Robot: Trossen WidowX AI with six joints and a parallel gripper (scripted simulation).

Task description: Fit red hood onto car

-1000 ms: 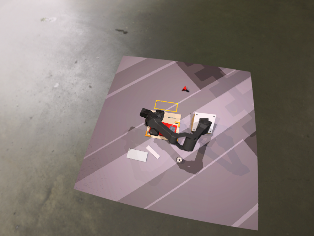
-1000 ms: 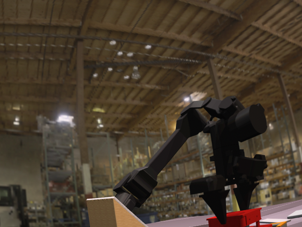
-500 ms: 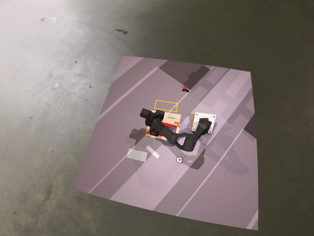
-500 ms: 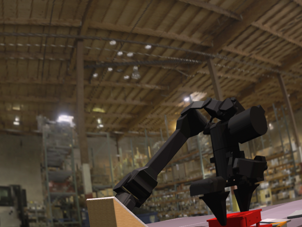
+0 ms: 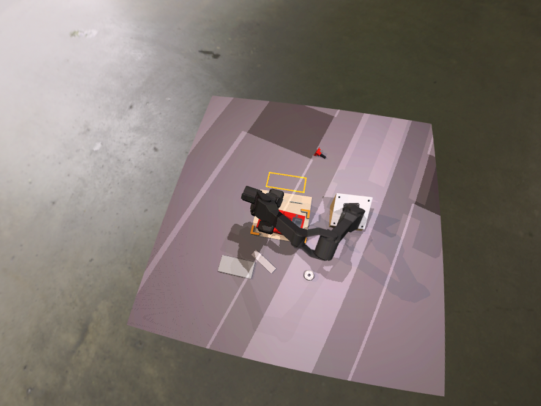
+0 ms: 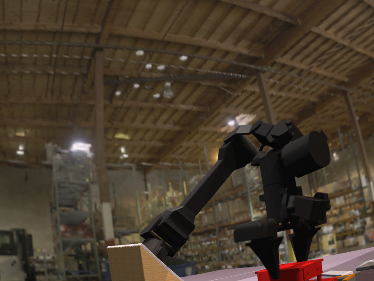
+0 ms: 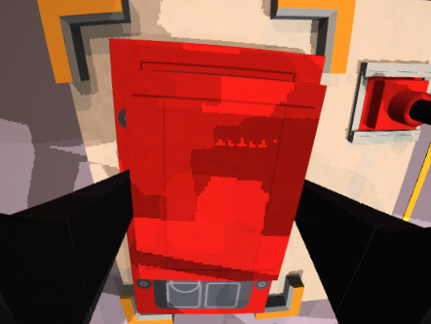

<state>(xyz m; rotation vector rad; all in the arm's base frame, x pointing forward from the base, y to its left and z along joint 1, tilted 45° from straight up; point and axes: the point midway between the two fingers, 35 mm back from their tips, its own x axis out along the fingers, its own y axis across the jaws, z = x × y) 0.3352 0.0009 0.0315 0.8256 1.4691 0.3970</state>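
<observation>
The red hood is 1 cm above my gripper tip. Also, from my gripper tip: grey plate (21 cm to the left, 15 cm ahead, 5 cm below); grey bar (19 cm to the left, 5 cm below, 3 cm ahead).
</observation>
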